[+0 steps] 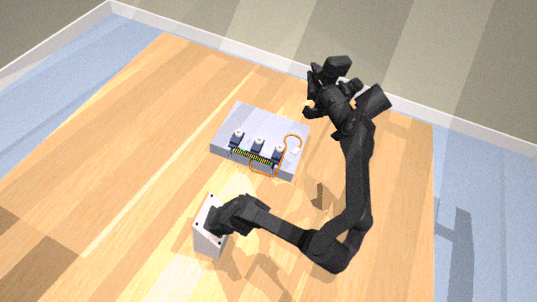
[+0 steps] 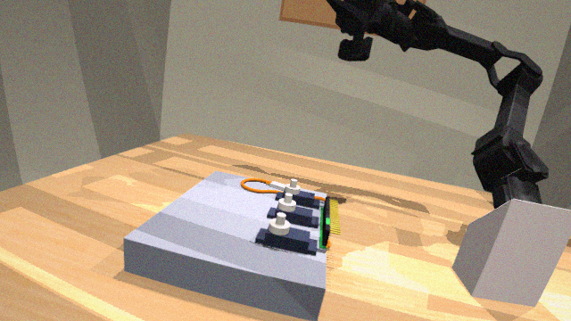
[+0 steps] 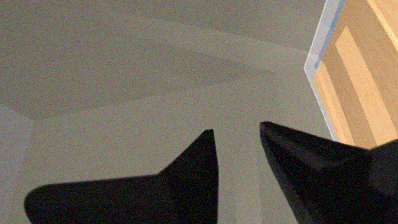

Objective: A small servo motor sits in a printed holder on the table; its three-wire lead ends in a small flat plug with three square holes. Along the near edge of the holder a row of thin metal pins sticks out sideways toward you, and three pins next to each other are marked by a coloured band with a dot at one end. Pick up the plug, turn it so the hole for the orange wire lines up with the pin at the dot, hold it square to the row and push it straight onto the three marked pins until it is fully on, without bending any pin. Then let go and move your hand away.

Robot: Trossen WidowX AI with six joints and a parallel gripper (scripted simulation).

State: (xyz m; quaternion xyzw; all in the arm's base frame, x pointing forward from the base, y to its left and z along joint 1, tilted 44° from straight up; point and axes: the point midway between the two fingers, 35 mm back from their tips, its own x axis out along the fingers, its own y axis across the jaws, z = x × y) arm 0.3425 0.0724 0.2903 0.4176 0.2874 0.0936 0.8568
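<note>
The dark dot lies 50 mm behind my gripper tip, 130 mm to the left of it and 340 mm below it. The rest, counted from my gripper tip: grey holder 100 mm ahead, 80 mm to the left, 390 mm below; green band 50 mm behind, 130 mm to the left, 340 mm below.
</note>
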